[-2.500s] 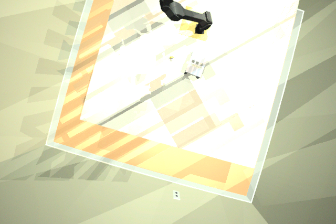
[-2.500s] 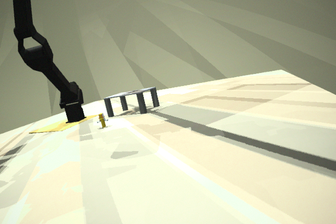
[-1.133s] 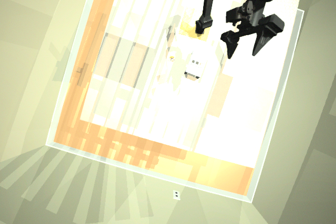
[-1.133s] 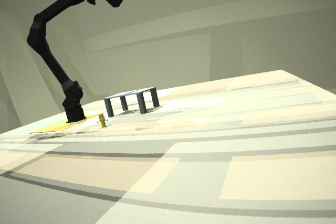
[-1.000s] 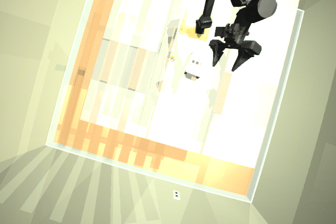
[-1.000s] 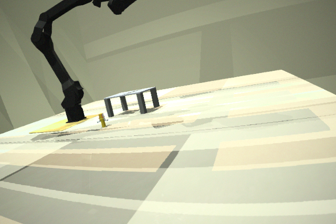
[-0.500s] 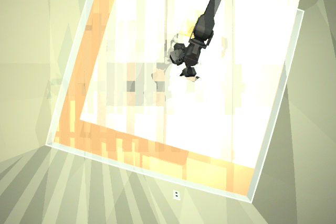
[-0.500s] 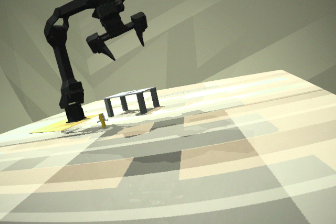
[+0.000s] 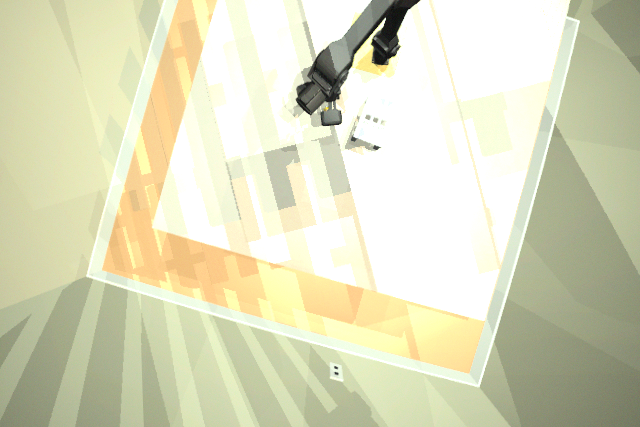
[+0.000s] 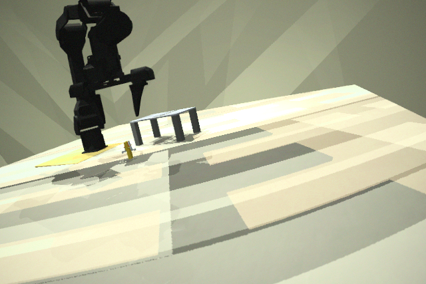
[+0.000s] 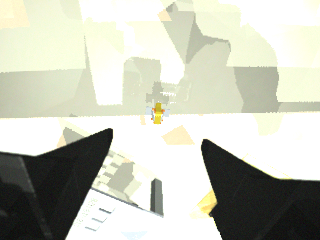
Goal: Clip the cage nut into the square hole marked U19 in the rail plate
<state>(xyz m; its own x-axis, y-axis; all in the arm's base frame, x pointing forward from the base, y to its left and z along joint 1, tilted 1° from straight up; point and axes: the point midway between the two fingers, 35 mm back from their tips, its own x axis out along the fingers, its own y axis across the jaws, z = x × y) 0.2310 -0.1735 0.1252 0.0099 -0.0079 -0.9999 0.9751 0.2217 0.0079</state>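
The yellow cage nut lies 70 mm below my gripper tip.
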